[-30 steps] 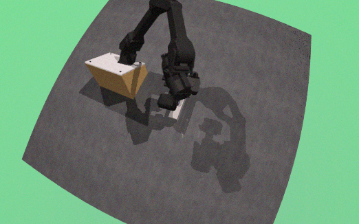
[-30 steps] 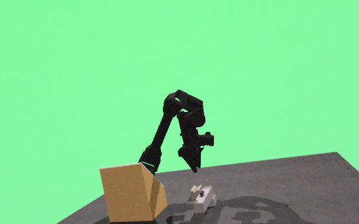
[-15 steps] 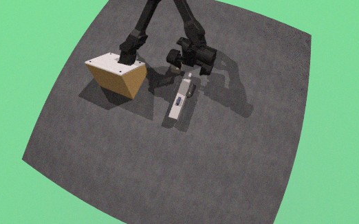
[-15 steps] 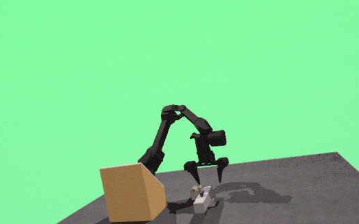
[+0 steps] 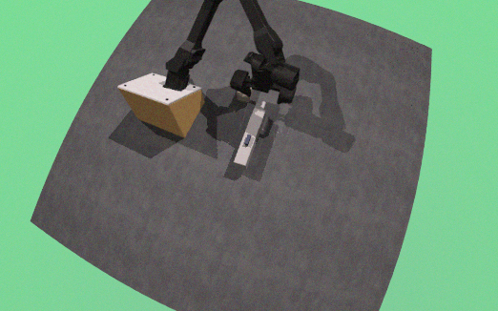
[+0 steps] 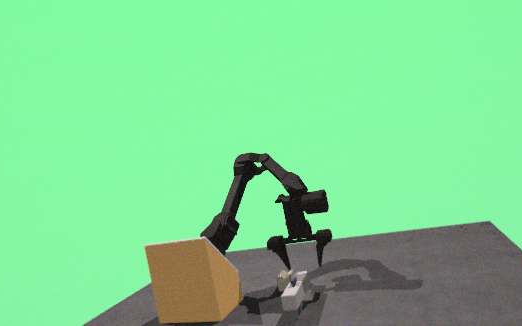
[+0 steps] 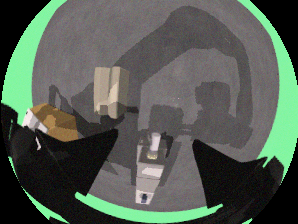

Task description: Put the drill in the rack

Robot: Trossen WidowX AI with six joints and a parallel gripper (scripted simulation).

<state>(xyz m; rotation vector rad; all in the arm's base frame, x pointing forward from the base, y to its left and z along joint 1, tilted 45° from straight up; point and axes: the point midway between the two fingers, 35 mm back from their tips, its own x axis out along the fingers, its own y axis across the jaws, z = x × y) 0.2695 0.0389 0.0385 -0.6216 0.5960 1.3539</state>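
The drill lies 70 mm to the right of my gripper tip and 10 mm below it. From my gripper tip the other things lie so: key: 150 mm to the right, 10 mm below; then grey housing block: 130 mm to the right, 20 mm below.
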